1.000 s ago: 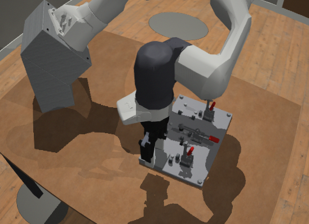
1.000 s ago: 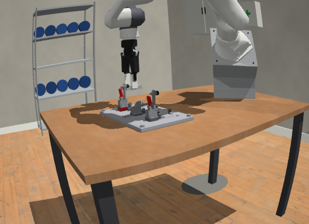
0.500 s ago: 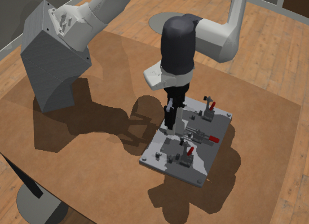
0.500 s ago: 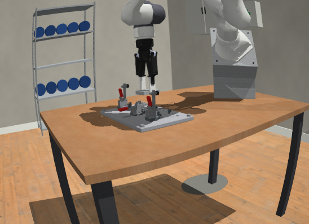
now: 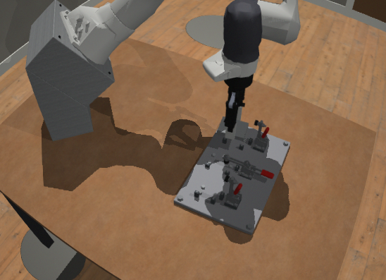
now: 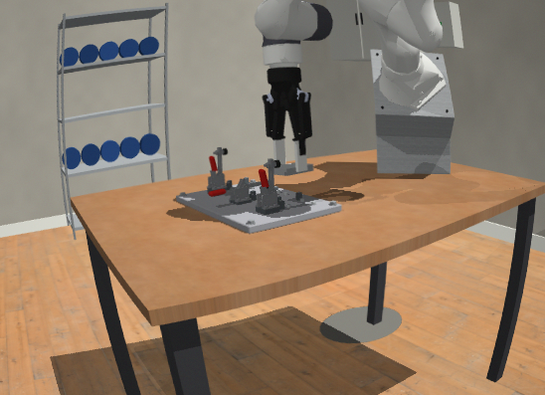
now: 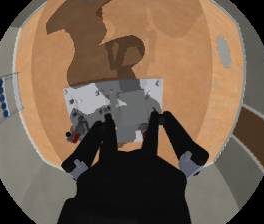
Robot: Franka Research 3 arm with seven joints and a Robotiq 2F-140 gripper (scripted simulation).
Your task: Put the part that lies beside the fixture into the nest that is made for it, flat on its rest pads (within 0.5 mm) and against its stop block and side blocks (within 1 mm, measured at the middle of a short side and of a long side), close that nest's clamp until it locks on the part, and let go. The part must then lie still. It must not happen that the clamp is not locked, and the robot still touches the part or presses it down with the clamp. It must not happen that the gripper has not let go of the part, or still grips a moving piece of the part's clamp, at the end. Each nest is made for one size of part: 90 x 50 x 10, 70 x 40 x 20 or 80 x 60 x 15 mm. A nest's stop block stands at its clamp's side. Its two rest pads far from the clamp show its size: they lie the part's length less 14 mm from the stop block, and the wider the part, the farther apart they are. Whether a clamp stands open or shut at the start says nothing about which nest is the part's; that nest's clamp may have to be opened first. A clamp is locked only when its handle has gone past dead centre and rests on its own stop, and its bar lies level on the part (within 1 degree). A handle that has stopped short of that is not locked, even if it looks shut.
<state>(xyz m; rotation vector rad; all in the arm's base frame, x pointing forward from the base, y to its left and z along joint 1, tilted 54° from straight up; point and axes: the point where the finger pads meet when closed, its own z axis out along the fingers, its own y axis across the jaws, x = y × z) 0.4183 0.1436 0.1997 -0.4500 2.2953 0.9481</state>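
Now: the grey fixture plate 11 cm below my hand, 8 cm ahead of it and 4 cm to the right of it. Also, from my hand: toggle clamp (11 cm ahead, 7 cm below, 3 cm to the right); then flat grey block (3 cm below).
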